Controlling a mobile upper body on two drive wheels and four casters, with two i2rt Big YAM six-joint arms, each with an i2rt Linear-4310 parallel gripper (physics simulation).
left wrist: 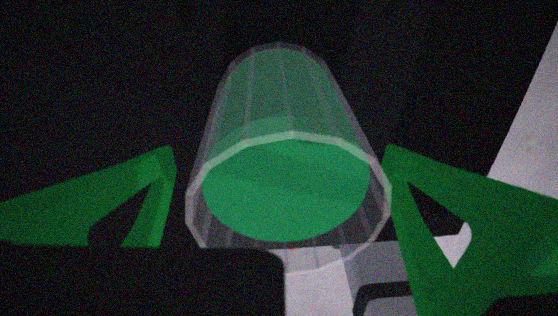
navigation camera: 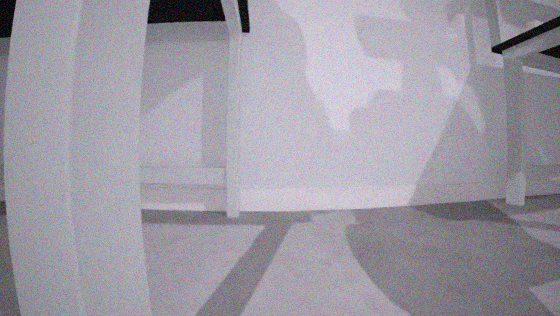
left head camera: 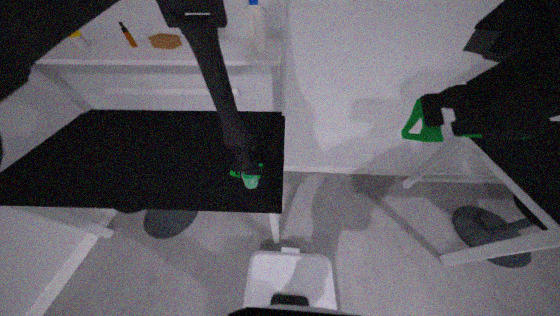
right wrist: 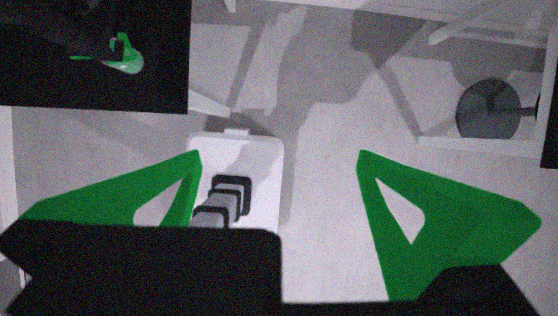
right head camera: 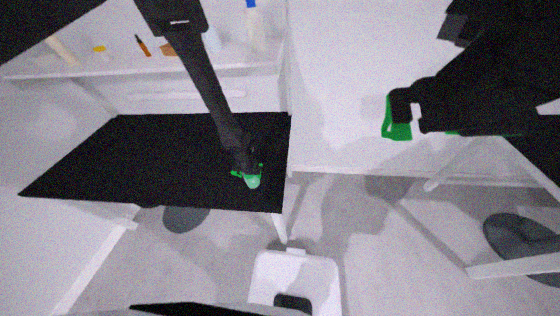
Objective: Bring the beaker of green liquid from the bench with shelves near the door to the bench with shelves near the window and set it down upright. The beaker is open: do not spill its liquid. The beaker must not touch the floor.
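Observation:
The open clear beaker of green liquid (left head camera: 251,182) (right head camera: 253,181) (left wrist: 285,190) (right wrist: 133,64) stands upright on the black bench top (left head camera: 150,155) (right head camera: 165,160) (right wrist: 40,92), near its right end and front edge. My left gripper (left head camera: 247,170) (right head camera: 248,170) (left wrist: 278,156) is open, with one finger on each side of the beaker. In the left wrist view the right-hand finger appears very close to the beaker's rim, and a gap shows at the left-hand finger. Contact is unclear. My right gripper (right wrist: 279,158) is open and empty, off to the right. Which bench is by the window cannot be told.
A shelf behind holds an orange-handled tool (left head camera: 129,37), a brown piece (left head camera: 165,41) and a blue-capped bottle (left head camera: 256,25). Dark round stools (left head camera: 170,223) (right wrist: 487,107) stand low down. Another bench's pale frame (left head camera: 500,251) is at right. A pale post (navigation camera: 75,150) is close at left.

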